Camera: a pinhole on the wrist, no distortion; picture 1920 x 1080 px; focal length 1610.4 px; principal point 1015.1 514.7 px. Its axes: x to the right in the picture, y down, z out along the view. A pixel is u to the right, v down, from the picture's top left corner.
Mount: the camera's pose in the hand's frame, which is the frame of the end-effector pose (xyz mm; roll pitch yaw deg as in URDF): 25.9 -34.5 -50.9 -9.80 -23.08 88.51
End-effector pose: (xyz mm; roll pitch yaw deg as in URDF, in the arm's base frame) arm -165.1 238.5 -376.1 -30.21 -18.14 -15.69
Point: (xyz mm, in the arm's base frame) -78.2 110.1 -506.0
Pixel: behind the camera
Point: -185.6 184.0 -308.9
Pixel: 764.2 388.1
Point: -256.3 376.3 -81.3
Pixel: 1532.3 468.3
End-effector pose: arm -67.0 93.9 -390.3 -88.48 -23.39 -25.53
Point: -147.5 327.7 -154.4
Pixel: 334.9 666.3
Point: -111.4 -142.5 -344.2
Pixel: behind the camera
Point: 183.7 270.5 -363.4
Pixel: outside the picture
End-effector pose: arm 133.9 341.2 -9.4 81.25 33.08 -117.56
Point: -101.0 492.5 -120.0
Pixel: 1103.6 154.8
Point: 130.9 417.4 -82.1
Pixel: 468.4 889.4
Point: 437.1 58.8 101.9
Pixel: behind the camera
